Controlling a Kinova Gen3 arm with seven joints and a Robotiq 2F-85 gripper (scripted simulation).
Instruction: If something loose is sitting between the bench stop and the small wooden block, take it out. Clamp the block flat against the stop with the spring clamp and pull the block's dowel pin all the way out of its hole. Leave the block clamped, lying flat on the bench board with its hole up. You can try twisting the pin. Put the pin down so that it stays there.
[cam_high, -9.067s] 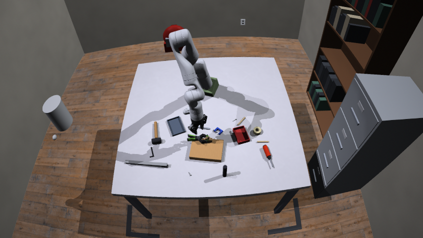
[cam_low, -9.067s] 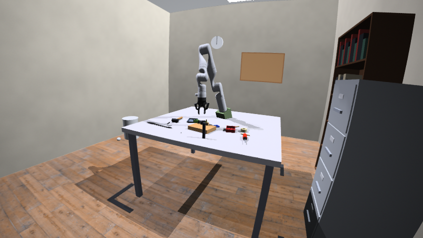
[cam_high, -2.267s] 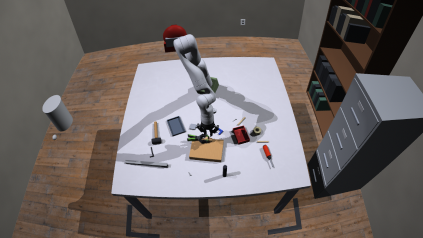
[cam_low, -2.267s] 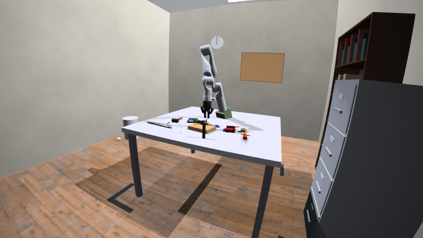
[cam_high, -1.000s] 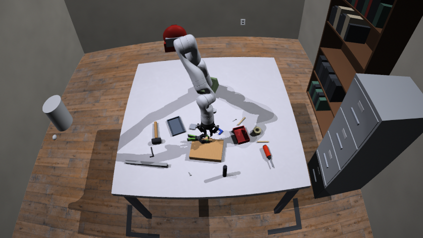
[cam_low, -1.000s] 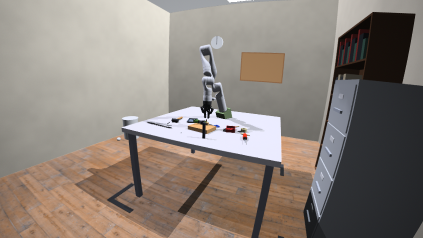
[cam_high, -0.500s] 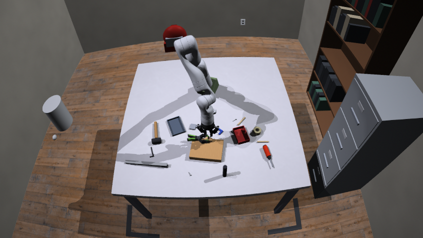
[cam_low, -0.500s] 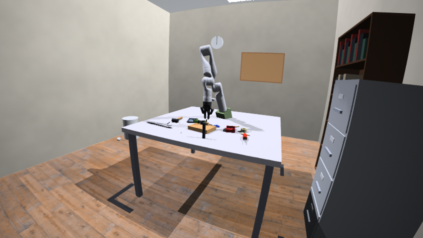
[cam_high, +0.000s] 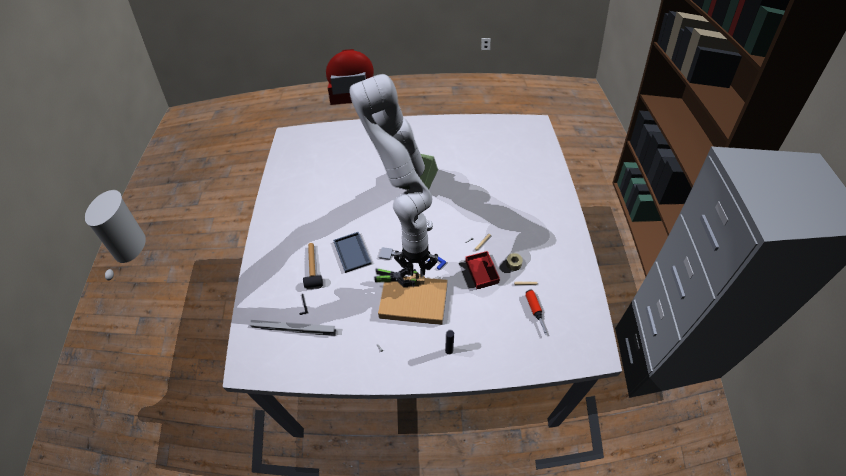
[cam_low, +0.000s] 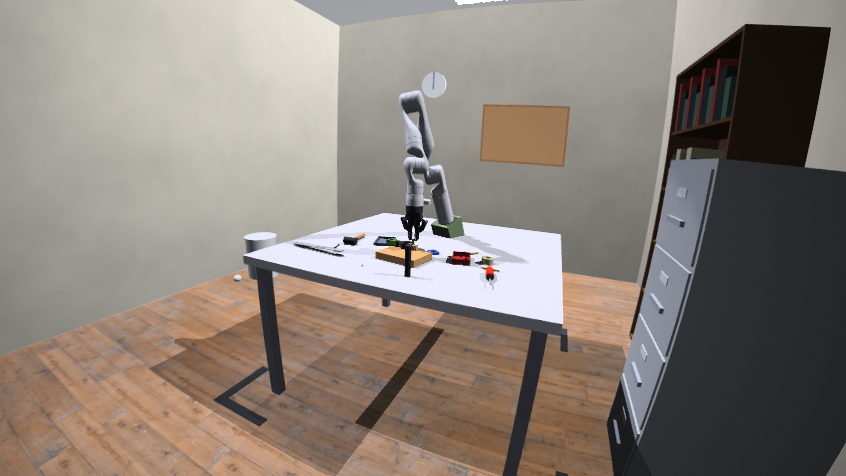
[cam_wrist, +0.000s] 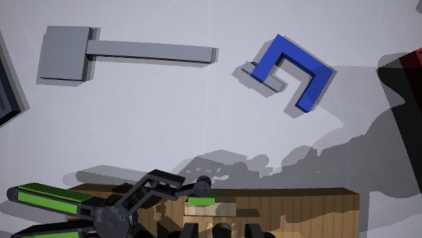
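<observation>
The round dowel pin is 3 cm below my hand. Round my hand: grey t-shaped tool 13 cm behind, 9 cm below, 7 cm to the right; then wooden bench board 7 cm below, 5 cm ahead, 2 cm to the right; then wooden block 5 cm below.
</observation>
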